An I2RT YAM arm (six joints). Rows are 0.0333 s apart.
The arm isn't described. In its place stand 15 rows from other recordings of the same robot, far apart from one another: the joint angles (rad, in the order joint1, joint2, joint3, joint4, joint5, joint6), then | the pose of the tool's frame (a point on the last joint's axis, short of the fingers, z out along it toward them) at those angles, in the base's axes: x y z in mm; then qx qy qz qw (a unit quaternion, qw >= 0).
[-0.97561, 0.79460, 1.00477, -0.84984, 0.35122, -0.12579] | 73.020 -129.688 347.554 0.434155 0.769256 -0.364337 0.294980
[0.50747, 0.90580, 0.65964, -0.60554, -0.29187, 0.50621] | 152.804 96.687 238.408 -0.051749 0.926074 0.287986 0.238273
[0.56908, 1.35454, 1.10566, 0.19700, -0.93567, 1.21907] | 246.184 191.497 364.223 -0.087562 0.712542 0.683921 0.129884
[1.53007, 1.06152, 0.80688, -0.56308, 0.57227, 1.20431] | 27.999 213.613 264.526 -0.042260 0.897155 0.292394 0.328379
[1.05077, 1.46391, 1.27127, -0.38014, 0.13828, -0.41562] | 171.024 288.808 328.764 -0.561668 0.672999 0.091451 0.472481
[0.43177, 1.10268, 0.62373, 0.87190, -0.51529, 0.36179] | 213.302 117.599 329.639 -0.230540 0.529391 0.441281 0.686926
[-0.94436, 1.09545, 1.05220, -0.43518, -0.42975, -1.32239] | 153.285 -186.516 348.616 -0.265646 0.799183 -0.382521 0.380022
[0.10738, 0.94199, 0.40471, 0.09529, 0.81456, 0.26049] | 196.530 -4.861 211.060 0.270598 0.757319 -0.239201 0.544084
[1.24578, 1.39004, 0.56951, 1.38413, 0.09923, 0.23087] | 91.468 260.404 293.349 -0.196260 0.442357 0.571066 0.663089
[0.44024, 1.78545, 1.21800, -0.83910, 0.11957, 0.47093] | 303.026 138.054 182.482 0.020166 0.994657 -0.017446 0.099733
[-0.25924, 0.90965, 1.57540, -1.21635, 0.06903, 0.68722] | 102.649 -29.764 463.086 0.412504 0.768646 0.074198 0.483237
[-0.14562, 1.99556, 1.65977, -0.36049, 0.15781, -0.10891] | 457.913 -72.811 259.949 0.049948 0.902333 -0.124408 0.409663
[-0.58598, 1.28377, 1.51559, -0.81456, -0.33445, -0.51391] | 222.908 -133.929 422.156 -0.047597 0.870428 -0.119429 0.475211
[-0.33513, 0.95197, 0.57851, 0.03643, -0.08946, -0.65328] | 208.958 -69.405 258.828 -0.154620 0.800484 -0.242015 0.526067
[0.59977, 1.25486, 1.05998, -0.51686, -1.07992, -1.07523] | 195.823 171.939 316.561 -0.722678 0.362882 0.370138 0.457220
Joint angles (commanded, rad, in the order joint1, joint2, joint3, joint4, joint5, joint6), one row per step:
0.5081 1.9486 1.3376 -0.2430 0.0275 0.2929
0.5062 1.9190 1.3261 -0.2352 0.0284 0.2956
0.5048 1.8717 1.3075 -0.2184 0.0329 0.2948
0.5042 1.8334 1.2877 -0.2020 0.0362 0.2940
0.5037 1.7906 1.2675 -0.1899 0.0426 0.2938
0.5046 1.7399 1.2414 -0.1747 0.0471 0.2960
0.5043 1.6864 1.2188 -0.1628 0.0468 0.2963
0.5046 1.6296 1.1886 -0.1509 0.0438 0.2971
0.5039 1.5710 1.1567 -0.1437 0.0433 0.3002
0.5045 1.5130 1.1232 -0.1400 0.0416 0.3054
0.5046 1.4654 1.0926 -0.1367 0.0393 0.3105
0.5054 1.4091 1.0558 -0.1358 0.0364 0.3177
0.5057 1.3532 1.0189 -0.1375 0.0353 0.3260
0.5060 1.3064 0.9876 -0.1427 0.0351 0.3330
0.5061 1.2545 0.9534 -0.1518 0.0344 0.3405
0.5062 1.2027 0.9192 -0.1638 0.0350 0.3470
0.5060 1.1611 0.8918 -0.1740 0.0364 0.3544
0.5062 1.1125 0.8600 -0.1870 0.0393 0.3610
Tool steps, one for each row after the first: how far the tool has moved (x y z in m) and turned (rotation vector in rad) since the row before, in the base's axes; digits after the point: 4 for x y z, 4 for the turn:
-0.0027 -0.0025 0.0089 0.0136 -0.0222 -0.0045
-0.0047 -0.0035 0.0143 0.0187 -0.0416 -0.0039
-0.0047 -0.0030 0.0100 0.0144 -0.0319 -0.0024
-0.0057 -0.0037 0.0110 0.0129 -0.0325 -0.0051
-0.0077 -0.0040 0.0119 0.0182 -0.0355 -0.0040
-0.0081 -0.0046 0.0133 0.0211 -0.0373 -0.0002
-0.0098 -0.0052 0.0113 0.0207 -0.0326 0.0023
-0.0106 -0.0061 0.0102 0.0190 -0.0284 -0.0020
-0.0113 -0.0059 0.0083 0.0184 -0.0223 -0.0006
-0.0095 -0.0051 0.0052 0.0148 -0.0153 -0.0004
-0.0116 -0.0060 0.0049 0.0167 -0.0144 -0.0001
-0.0115 -0.0062 0.0037 0.0154 -0.0116 -0.0026
-0.0098 -0.0053 0.0020 0.0107 -0.0062 -0.0027
-0.0109 -0.0060 0.0014 0.0104 -0.0043 -0.0026
-0.0108 -0.0060 0.0004 0.0077 -0.0024 -0.0033
-0.0086 -0.0049 -0.0002 0.0074 -0.0008 -0.0046
-0.0099 -0.0056 -0.0008 0.0061 -0.0013 -0.0052

